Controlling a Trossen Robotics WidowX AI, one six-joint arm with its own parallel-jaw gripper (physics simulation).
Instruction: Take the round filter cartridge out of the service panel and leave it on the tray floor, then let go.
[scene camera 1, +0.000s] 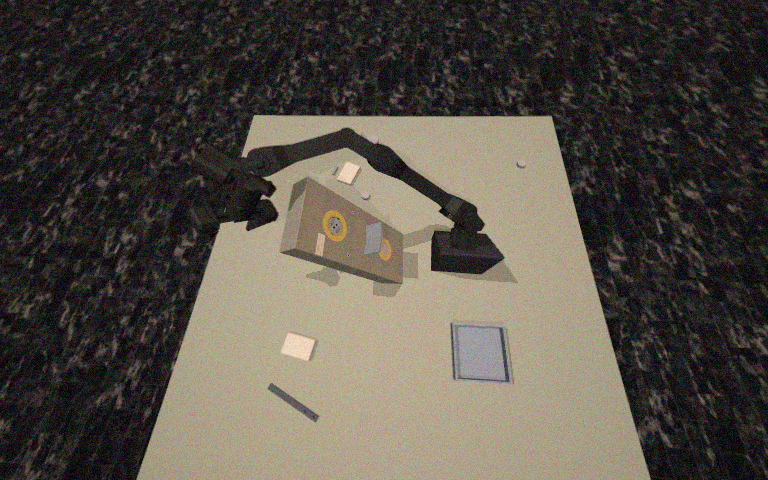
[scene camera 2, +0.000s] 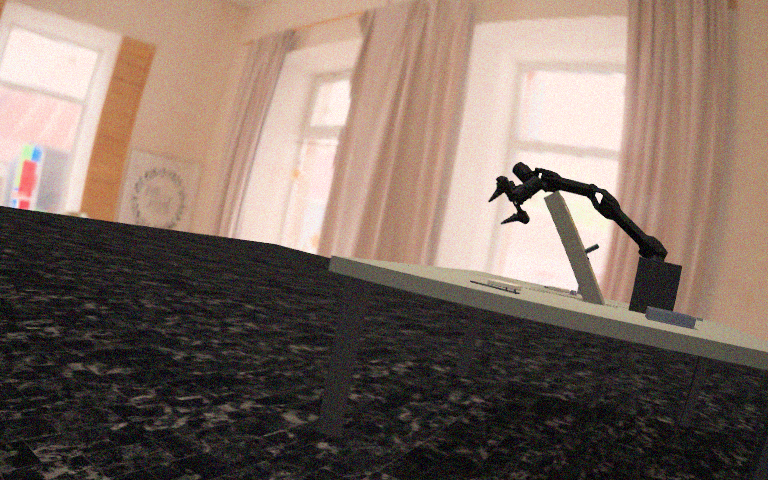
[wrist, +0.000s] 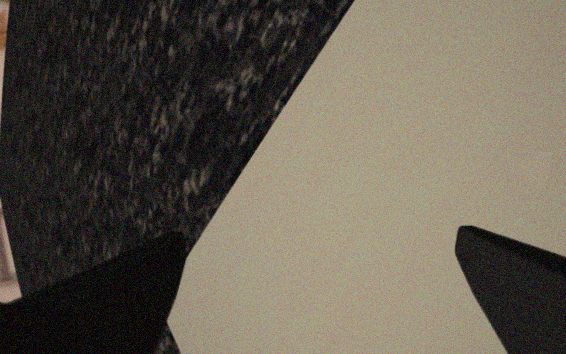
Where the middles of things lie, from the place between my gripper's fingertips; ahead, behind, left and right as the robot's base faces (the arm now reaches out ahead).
My hand is 730 mm past the blue-grey tray (scene camera 1: 479, 352), 160 mm to the right of it and 230 mm above it.
